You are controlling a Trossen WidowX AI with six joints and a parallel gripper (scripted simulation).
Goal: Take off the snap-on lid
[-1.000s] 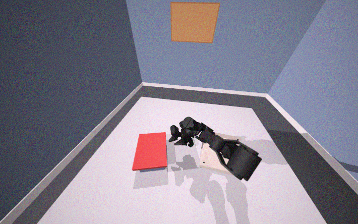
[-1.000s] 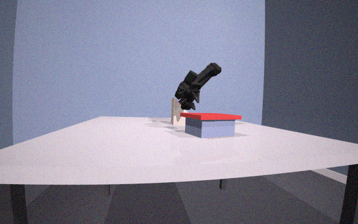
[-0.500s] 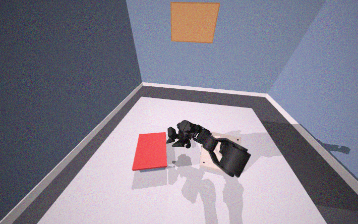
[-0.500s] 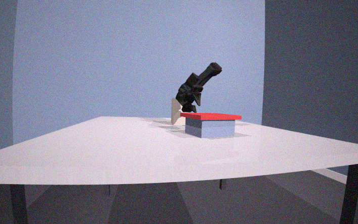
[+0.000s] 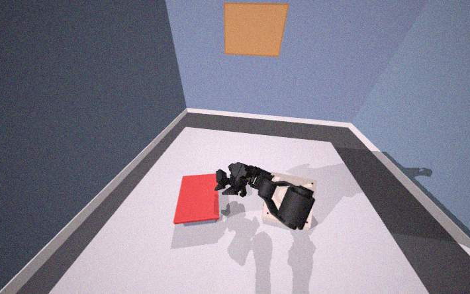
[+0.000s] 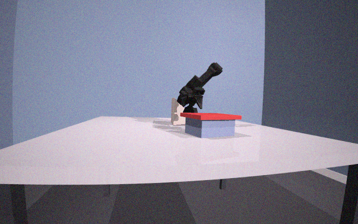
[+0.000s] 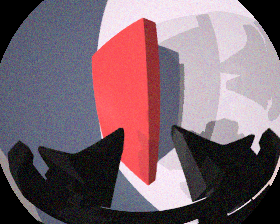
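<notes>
My gripper tip is 9 cm short of the red lid, 3 cm to the right of it and 1 cm above it. Also, from my gripper tip: storage box 9 cm ahead, 3 cm to the left, 5 cm below.
</notes>
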